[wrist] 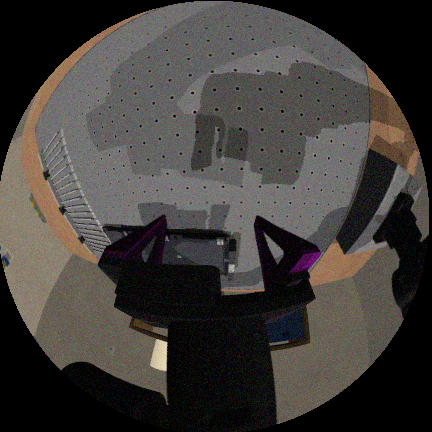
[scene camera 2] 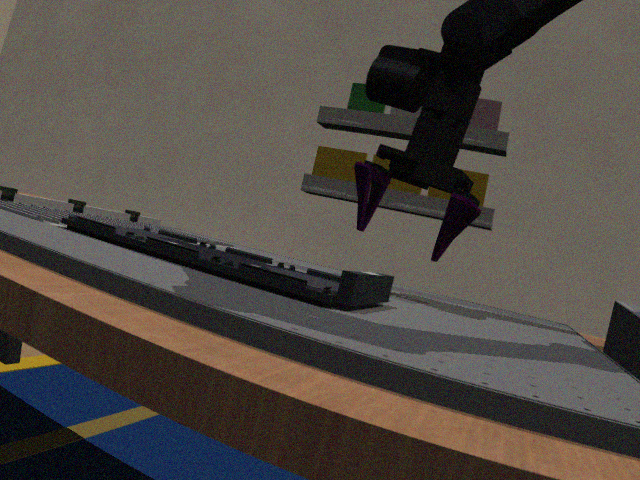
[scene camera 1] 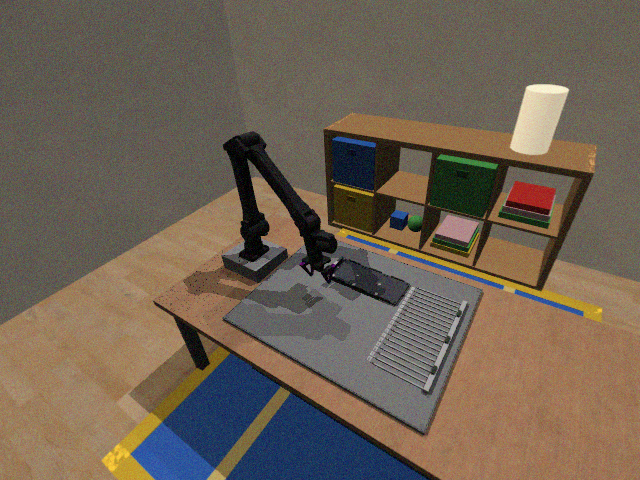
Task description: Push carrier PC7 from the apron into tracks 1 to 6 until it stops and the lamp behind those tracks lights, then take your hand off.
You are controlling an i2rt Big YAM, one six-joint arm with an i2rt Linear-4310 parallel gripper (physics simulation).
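Where they show: gripper, fingertip midpoint: [wrist: 210, 219] [scene camera 2: 395, 245] [scene camera 1: 320, 279]; arm's base, link origin: [wrist: 392, 216] [scene camera 1: 254, 252].
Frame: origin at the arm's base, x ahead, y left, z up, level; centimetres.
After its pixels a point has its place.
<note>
The carrier [scene camera 1: 368, 281] {y 11.6, x 51.7, z -3.8 cm} [scene camera 2: 217, 260] {y 18.7, x 46.7, z -3.7 cm} [wrist: 197, 254] {y 11.7, x 41.6, z -3.8 cm}, a long dark tray, lies flat on the grey perforated board [scene camera 1: 279, 330] {y -26.6, x 34.4, z -4.8 cm} [wrist: 327, 165] {y -5.6, x 20.5, z -4.9 cm}. Its far end is close to the entry of the back-most tracks; contact is unclear. An upright block [scene camera 2: 364, 290] {y 16.2, x 34.5, z -3.2 cm} stands at its near end. The light tracks [scene camera 1: 419, 331] {y -2.0, x 78.3, z -4.7 cm} [wrist: 75, 197] {y -4.2, x 72.9, z -4.6 cm} run to an end rail [scene camera 1: 440, 356] {y -9.5, x 87.8, z -3.3 cm} with small dark lamps [scene camera 1: 447, 339] {y -2.2, x 87.8, z -2.7 cm} [wrist: 62, 210] {y -1.9, x 87.3, z -3.7 cm}, none visibly lit. Labels are unreadable. My gripper [scene camera 1: 319, 276] {y -1.3, x 36.6, z 1.2 cm} [scene camera 2: 398, 244] {y -1.3, x 36.6, z 1.2 cm} [wrist: 210, 219] {y -1.3, x 36.6, z 1.2 cm} is open and empty, above the board near the block, not touching it. Its fingers partly hide the carrier in the wrist view.
The arm's base block [scene camera 1: 253, 263] {y -6.4, x 5.2, z 0.5 cm} [wrist: 369, 200] {y -1.8, x 9.9, z -2.4 cm} stands on the table [scene camera 1: 542, 382] {y -1.0, x 117.0, z -6.2 cm} beside the board. A cube shelf [scene camera 1: 439, 135] with bins stands behind the table. Wall shelves [scene camera 2: 361, 122] show in the background of scene camera 2.
</note>
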